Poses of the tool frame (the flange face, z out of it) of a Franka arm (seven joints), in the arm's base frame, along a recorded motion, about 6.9 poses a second.
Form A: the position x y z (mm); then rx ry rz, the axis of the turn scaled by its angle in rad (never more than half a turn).
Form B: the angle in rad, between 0 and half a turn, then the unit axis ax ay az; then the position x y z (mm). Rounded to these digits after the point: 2 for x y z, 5 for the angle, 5 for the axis.
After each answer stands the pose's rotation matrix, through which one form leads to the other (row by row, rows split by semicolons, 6 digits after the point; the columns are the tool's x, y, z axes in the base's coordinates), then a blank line. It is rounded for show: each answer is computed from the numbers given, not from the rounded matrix.
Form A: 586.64 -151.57 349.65 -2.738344 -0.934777 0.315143
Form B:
2.91061 -0.94081 -0.32116 0.10827 586.64 -151.57 349.65
0.773314 0.571495 -0.274551; 0.621070 -0.769891 0.146761; -0.127501 -0.284008 -0.950307

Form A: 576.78 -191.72 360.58 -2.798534 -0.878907 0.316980
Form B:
2.95038 -0.94853 -0.29790 0.10744 576.78 -191.72 360.58
0.801258 0.539561 -0.258573; 0.580397 -0.805908 0.116841; -0.145343 -0.243694 -0.958900

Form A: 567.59 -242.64 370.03 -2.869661 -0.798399 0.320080
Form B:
2.99580 -0.95789 -0.26651 0.10684 567.59 -242.64 370.03
0.835993 0.492339 -0.242318; 0.523381 -0.848095 0.082509; -0.164886 -0.195801 -0.966682

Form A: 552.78 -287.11 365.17 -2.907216 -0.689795 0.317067
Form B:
3.00471 -0.96755 -0.22957 0.10552 552.78 -287.11 365.17
0.872921 0.427768 -0.234572; 0.456568 -0.885732 0.083809; -0.171917 -0.180257 -0.968479

